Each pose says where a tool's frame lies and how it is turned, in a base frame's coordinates. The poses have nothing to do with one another.
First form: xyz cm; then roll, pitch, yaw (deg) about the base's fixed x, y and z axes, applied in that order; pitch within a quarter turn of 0, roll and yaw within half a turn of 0.
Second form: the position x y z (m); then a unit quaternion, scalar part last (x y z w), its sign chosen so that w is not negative. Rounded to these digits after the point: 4 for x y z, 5 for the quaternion.
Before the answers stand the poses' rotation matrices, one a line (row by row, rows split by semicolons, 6 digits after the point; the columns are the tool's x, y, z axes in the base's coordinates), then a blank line. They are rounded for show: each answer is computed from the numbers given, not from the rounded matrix.
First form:
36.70 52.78 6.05 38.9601 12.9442 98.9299
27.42 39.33 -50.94 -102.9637 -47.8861 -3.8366
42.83 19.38 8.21 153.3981 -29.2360 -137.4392
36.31 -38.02 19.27 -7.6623 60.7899 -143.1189
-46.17 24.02 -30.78 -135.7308 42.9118 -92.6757
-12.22 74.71 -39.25 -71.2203 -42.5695 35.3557
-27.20 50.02 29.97 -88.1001 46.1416 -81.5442
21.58 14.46 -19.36 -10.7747 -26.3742 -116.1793
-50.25 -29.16 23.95 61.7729 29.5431 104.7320
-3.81 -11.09 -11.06 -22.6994 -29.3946 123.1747
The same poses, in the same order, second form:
-0.151281 -0.790022 0.594120; 0.962776 0.018439 0.269672; -0.224002 0.612801 0.757825
0.669104 0.706276 0.231247; -0.044871 -0.272202 0.961193; 0.741813 -0.653514 -0.150440
-0.642734 -0.443683 -0.624531; -0.590213 0.806512 0.034448; 0.488408 0.390747 -0.780240
-0.390354 0.687887 -0.611911; -0.292884 -0.722895 -0.625813; -0.872836 -0.065069 0.483656
-0.034191 -0.693100 0.720030; -0.731604 0.508179 0.454433; -0.680872 -0.511239 -0.524450
0.600636 0.336067 -0.725462; 0.426152 0.633167 0.646138; 0.676484 -0.697251 0.237088
0.101885 -0.073177 0.992101; -0.685347 0.717699 0.123320; -0.721054 -0.692498 0.022971
-0.395260 0.844957 0.360302; -0.804007 -0.507932 0.309155; 0.444232 -0.167489 0.880117
-0.221236 -0.567897 0.792810; 0.841385 0.299885 0.449600; -0.493078 0.766526 0.411475
-0.476748 -0.875815 -0.075226; 0.729250 -0.346275 -0.590159; 0.490822 -0.336216 0.803774

0.3670 0.5278 0.0605 0.13459 0.32090 0.68751 0.63737
0.2742 0.3933 -0.5094 -0.72314 -0.22866 -0.33640 0.55823
0.4283 0.1938 0.0821 0.28766 -0.89854 -0.11830 0.30965
0.3631 -0.3802 0.1927 0.46067 0.21436 -0.80575 0.30431
-0.4617 0.2402 -0.3078 -0.49550 0.71882 -0.01976 0.48722
-0.1222 0.7471 -0.3925 -0.42731 -0.44594 0.02865 0.78595
-0.2720 0.5002 0.2997 -0.30051 0.63104 -0.22549 0.67870
0.2158 0.1446 -0.1936 -0.24112 -0.04246 -0.83416 0.49420
-0.5025 -0.2916 0.2395 0.12981 0.52670 0.57724 0.61035
-0.0381 -0.1109 -0.1106 0.12821 -0.28579 0.81037 0.49516

